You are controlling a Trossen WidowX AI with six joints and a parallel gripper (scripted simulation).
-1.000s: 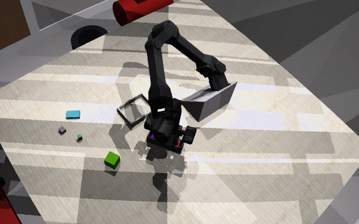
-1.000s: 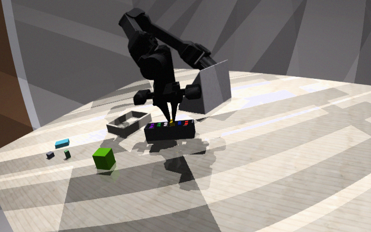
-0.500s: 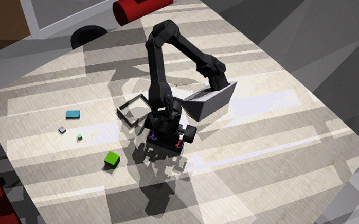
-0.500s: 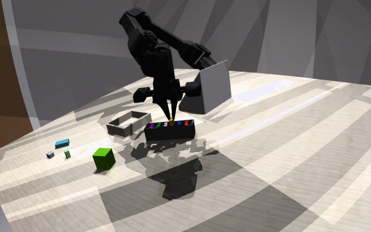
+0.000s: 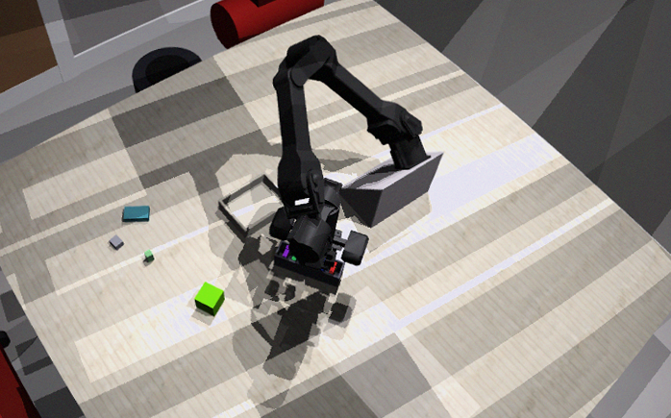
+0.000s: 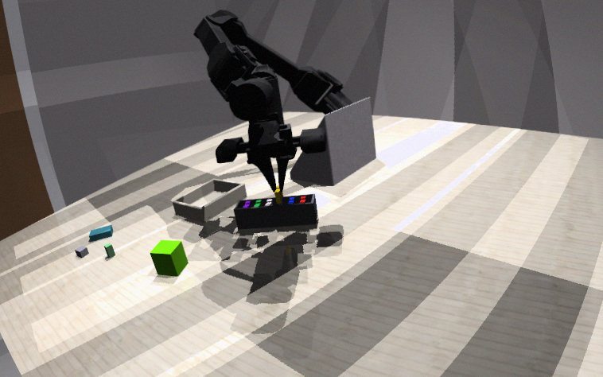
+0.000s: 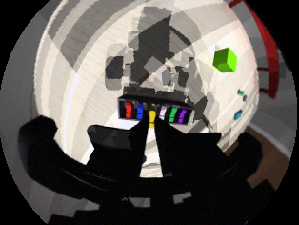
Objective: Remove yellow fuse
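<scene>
Now: the grey tray 200 mm to the right of my gripper tip, 60 mm below it and 30 mm ahead of it. Also, from my gripper tip: teal block: 310 mm to the right, 270 mm ahead, 50 mm below; then yellow fuse: 10 mm below; then small green piece: 290 mm ahead, 200 mm to the right, 50 mm below.
</scene>
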